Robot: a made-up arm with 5 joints. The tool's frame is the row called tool. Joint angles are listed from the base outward. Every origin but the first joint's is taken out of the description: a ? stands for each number. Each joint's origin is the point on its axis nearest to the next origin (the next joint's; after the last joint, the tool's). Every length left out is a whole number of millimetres.
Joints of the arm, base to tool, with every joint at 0 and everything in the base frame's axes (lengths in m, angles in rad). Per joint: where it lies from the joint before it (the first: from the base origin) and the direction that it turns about. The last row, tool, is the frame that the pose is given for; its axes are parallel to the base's.
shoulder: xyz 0.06 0 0.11 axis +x
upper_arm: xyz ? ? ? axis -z
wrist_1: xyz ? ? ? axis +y
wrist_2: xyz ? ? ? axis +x
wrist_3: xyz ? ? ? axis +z
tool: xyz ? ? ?
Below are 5 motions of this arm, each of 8 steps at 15 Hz.
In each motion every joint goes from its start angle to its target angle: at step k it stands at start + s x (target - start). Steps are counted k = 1, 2, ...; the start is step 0. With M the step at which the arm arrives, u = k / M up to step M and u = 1 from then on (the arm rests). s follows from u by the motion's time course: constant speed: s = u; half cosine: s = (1 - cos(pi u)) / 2; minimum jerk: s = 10 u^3 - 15 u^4 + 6 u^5.
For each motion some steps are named. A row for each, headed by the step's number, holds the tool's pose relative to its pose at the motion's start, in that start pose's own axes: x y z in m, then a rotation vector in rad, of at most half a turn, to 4 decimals.
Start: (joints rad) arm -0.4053 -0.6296 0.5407 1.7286 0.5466
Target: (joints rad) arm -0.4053 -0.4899 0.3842 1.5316 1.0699
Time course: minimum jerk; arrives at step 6
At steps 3, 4, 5, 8:
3: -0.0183 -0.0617 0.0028 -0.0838 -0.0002 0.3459
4: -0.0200 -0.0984 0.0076 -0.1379 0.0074 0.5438
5: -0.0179 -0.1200 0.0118 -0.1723 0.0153 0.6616
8: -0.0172 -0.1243 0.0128 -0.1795 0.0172 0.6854

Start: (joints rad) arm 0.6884 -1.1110 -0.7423 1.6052 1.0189
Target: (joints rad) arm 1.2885 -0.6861 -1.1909 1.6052 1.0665
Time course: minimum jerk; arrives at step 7
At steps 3, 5, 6, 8:
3: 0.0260 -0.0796 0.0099 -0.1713 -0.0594 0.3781
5: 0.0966 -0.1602 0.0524 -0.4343 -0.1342 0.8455
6: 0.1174 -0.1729 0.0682 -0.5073 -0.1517 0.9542
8: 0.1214 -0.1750 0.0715 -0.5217 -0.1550 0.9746

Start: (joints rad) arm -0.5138 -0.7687 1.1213 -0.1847 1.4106
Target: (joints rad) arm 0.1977 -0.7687 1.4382 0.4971 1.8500
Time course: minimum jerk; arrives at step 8
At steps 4, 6, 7, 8:
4: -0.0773 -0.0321 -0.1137 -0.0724 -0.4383 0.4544
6: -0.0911 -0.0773 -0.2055 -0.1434 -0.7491 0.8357
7: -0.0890 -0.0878 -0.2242 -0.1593 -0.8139 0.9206
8: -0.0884 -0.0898 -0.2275 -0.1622 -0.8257 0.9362

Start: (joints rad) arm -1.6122 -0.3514 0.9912 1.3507 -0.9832
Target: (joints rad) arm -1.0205 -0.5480 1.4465 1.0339 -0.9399
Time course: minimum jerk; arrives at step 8
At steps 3, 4, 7, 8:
3: -0.0154 -0.0047 0.0189 -0.1737 0.0459 -0.0095
4: -0.0267 -0.0114 0.0346 -0.3226 0.0724 0.0004
7: -0.0457 -0.0353 0.0708 -0.6518 0.0936 0.0749
8: -0.0462 -0.0363 0.0721 -0.6627 0.0935 0.0786

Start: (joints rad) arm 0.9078 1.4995 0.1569 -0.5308 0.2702
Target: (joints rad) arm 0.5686 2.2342 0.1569 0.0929 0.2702
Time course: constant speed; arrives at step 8
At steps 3, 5, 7, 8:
3: -0.0060 0.0257 -0.0093 0.2711 -0.0832 -0.2998
5: -0.0080 0.0432 -0.0177 0.4548 -0.1807 -0.4960
7: -0.0081 0.0613 -0.0274 0.6380 -0.3091 -0.6863
8: -0.0071 0.0706 -0.0327 0.7286 -0.3843 -0.7787

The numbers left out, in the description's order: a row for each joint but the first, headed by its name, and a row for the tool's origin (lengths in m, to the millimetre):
upper_arm: 0 0.09 0.11
wrist_1: 0.18 -0.04 0
wrist_2: -0.1 0 -0.07
wrist_3: 0 -0.03 0.05
tool: -0.15 0.08 0

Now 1 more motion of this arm.
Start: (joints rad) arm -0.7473 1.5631 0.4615 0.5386 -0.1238
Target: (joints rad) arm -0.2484 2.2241 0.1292 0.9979 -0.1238
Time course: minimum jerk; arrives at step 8
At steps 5, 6, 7, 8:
5: 0.0391 0.0114 0.0123 0.4290 -0.1652 -0.4398
6: 0.0462 0.0153 0.0112 0.4877 -0.2364 -0.5373
7: 0.0496 0.0174 0.0101 0.5106 -0.2767 -0.5844
8: 0.0502 0.0179 0.0099 0.5143 -0.2844 -0.5928

